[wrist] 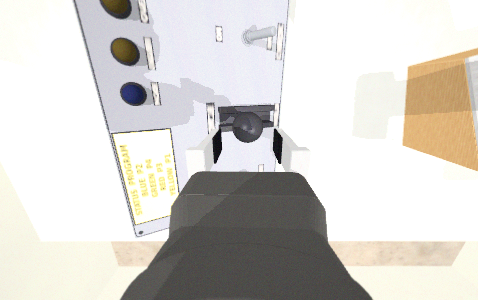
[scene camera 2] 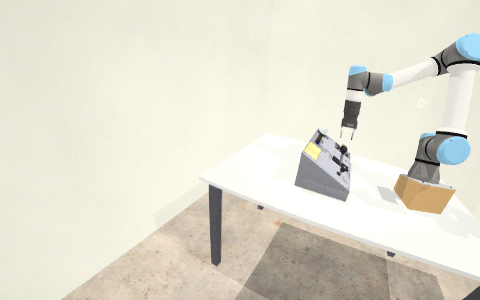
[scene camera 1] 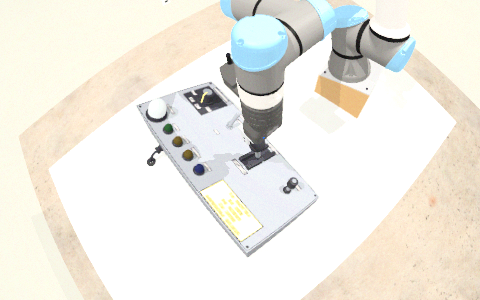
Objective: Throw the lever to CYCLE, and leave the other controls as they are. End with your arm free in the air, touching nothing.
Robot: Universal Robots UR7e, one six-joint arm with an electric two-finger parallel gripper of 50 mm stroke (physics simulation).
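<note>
The lever's black ball knob stands over its dark slot, which crosses the sloped grey panel. Its grey stem shows in scene camera 1. In the wrist view the knob appears near the slot's middle, between the blurred CYCLE label on the left and the HOLD label on the right; which end it is nearer I cannot tell. My gripper is open and empty, fingers apart above the knob, with a gap on both sides. In scene camera 1 the fingers are hard to make out.
A toggle switch stands beside the slot. A small black-knobbed control is on its other side. A blue button, a white dome and a dial are farther off. The panel sits on the white table.
</note>
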